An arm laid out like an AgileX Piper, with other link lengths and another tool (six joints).
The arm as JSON. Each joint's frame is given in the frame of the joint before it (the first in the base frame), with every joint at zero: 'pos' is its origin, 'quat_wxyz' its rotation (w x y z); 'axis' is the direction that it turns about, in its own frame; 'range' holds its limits. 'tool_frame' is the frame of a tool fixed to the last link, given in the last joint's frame.
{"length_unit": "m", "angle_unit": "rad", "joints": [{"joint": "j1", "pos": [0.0, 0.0, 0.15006], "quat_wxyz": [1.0, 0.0, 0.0, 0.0], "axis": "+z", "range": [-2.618, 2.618]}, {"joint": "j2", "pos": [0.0, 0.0, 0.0], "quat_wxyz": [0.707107, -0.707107, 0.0, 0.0], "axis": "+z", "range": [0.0, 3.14]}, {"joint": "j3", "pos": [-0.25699, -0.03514, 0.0], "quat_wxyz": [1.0, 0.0, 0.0, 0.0], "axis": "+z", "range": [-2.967, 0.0]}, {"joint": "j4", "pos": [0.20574, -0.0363, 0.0], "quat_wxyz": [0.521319, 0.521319, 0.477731, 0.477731], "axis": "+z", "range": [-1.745, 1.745]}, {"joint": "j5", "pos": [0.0, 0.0, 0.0], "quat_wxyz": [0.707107, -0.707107, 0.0, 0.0], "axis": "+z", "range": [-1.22, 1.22]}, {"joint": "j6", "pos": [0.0, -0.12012, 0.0], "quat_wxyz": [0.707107, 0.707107, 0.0, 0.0], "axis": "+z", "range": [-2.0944, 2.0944]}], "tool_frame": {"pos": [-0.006, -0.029, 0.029], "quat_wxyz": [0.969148, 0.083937, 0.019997, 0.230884]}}
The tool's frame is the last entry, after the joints.
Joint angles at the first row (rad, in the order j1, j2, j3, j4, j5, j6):
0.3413, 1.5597, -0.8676, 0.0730, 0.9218, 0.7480
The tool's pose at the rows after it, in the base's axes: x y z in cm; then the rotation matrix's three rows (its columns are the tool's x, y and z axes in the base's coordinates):
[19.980, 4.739, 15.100], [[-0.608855, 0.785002, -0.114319], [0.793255, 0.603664, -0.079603], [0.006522, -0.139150, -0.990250]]
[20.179, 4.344, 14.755], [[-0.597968, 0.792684, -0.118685], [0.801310, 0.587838, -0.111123], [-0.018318, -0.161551, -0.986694]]
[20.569, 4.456, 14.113], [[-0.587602, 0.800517, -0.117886], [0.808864, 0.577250, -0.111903], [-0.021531, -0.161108, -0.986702]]
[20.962, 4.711, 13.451], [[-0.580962, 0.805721, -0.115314], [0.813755, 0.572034, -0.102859], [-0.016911, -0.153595, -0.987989]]
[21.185, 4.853, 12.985], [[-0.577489, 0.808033, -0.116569], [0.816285, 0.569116, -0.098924], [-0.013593, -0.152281, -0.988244]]
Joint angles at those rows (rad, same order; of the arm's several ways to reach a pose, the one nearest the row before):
0.3413, 1.5744, -0.8676, 0.0206, 0.9218, 0.7776
0.3413, 1.5945, -0.8676, -0.0182, 0.9157, 0.8141
0.3413, 1.6238, -0.8676, -0.0227, 0.8853, 0.8302
0.3413, 1.6521, -0.8676, -0.0148, 0.8511, 0.8338
0.3413, 1.6721, -0.8677, -0.0104, 0.8308, 0.8354

